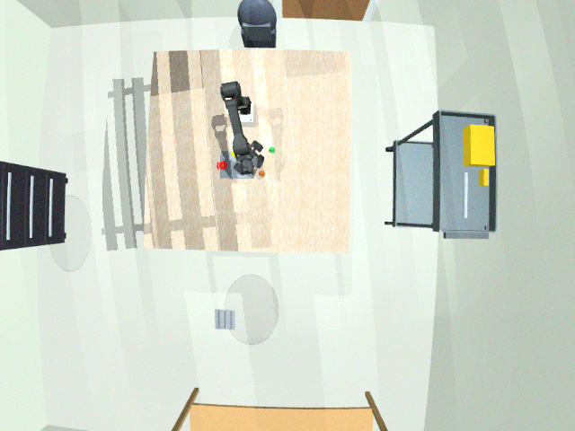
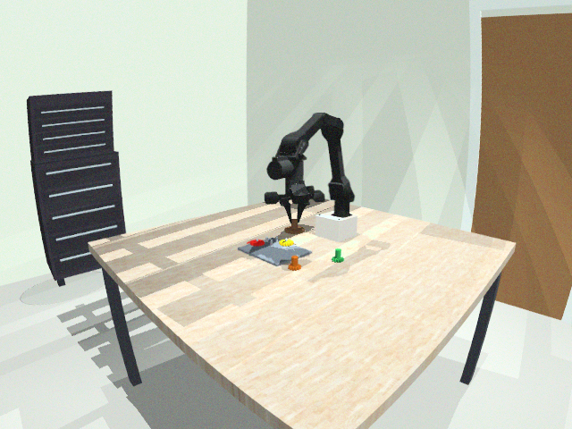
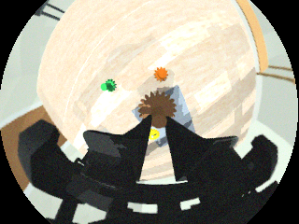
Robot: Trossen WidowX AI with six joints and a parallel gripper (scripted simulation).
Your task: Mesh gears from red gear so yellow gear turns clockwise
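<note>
Now: the yellow gear 120 mm to the right of my gripper tip, 110 mm below it and 80 mm behind it. From my gripper tip the other things lie so: brown gear (10 mm below); then orange gear (120 mm below, 50 mm to the left, 50 mm ahead); then green gear (120 mm below, 110 mm to the left, 100 mm behind).
</note>
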